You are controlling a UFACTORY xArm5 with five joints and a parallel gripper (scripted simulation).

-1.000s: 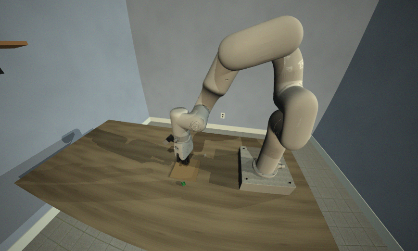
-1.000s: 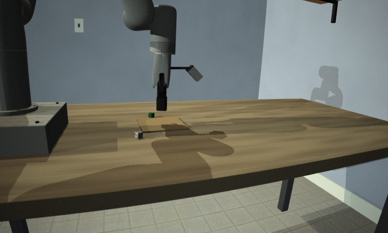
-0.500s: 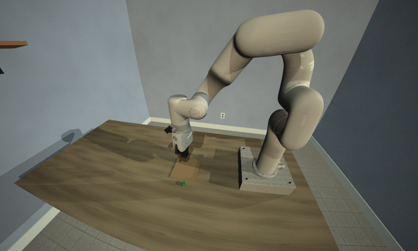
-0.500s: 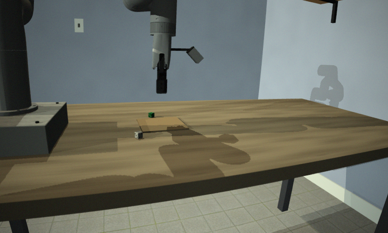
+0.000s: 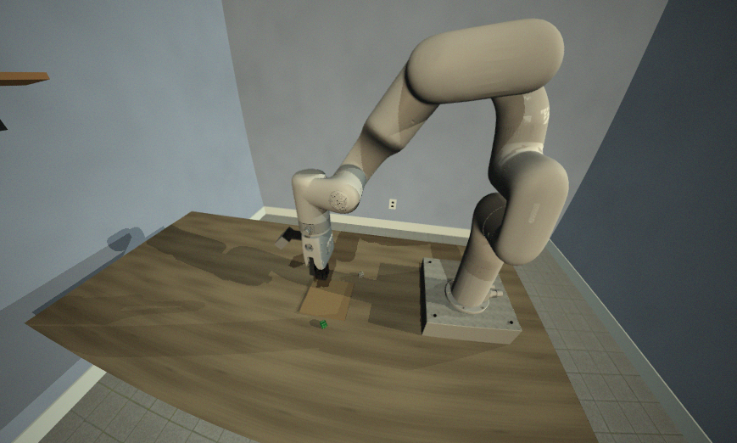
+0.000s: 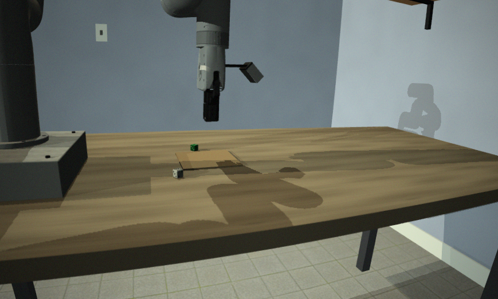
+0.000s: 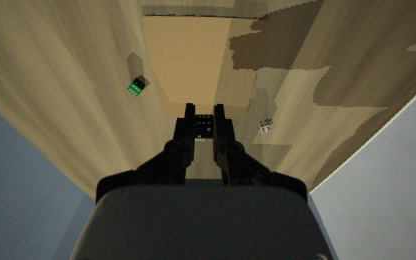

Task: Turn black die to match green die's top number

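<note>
My gripper is now 1 cm past the black die and 1 cm above it. Also, from my hand: green die 11 cm below, 10 cm to the left, 2 cm behind; then white die 11 cm below, 10 cm to the right, 10 cm behind; then tan mat 12 cm below, 1 cm behind.
</note>
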